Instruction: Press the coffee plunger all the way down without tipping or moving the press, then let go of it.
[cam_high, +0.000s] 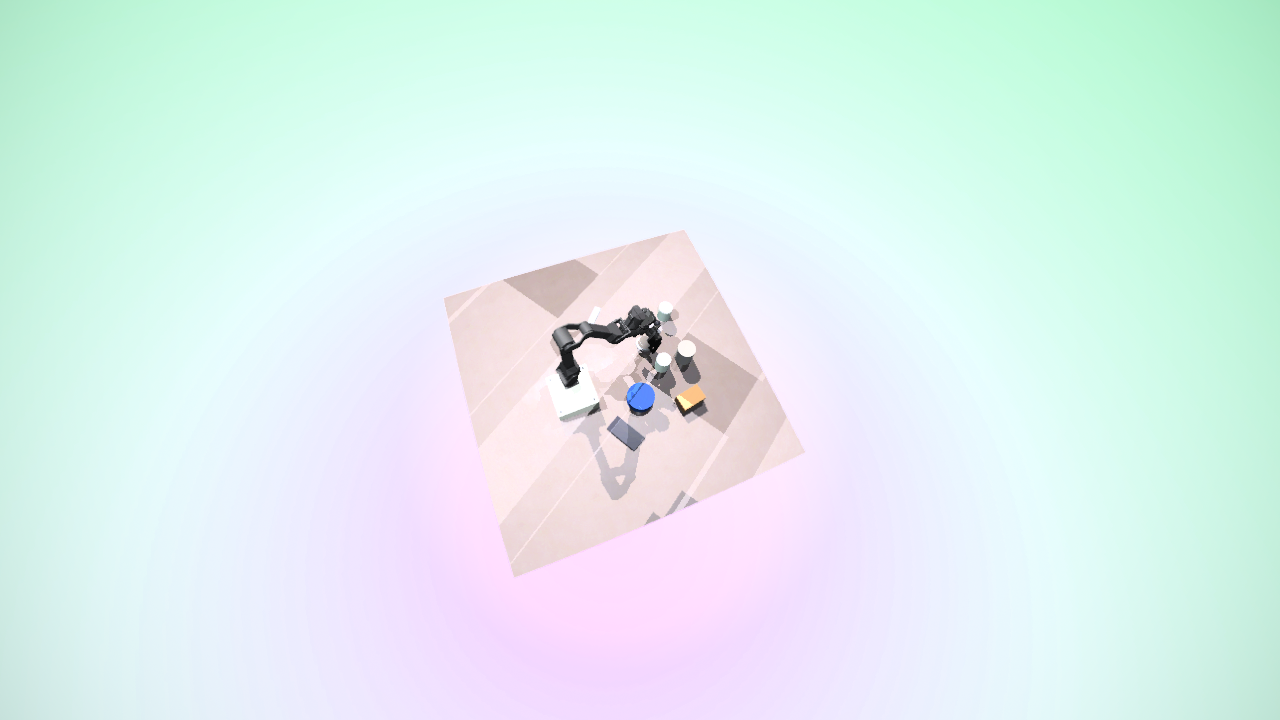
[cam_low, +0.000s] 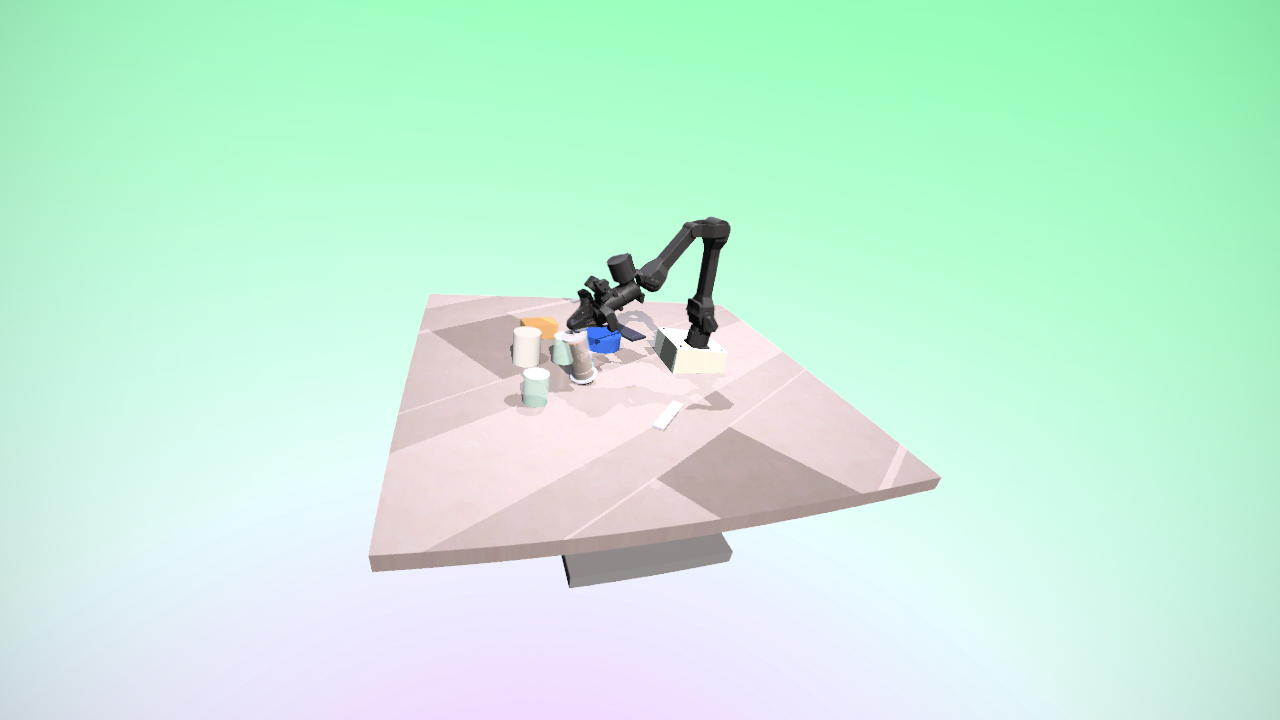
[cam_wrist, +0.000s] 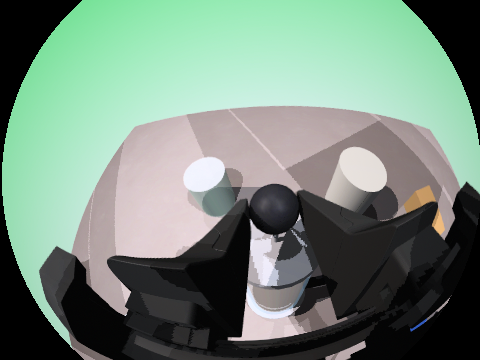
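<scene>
Now: the coffee press 30 mm behind my gripper tip, 20 mm to the right of it and 80 mm below it. Also, from my gripper tip: blue disc: 190 mm behind, 220 mm to the right, 150 mm below; orange block: 330 mm to the right, 140 mm below.
</scene>
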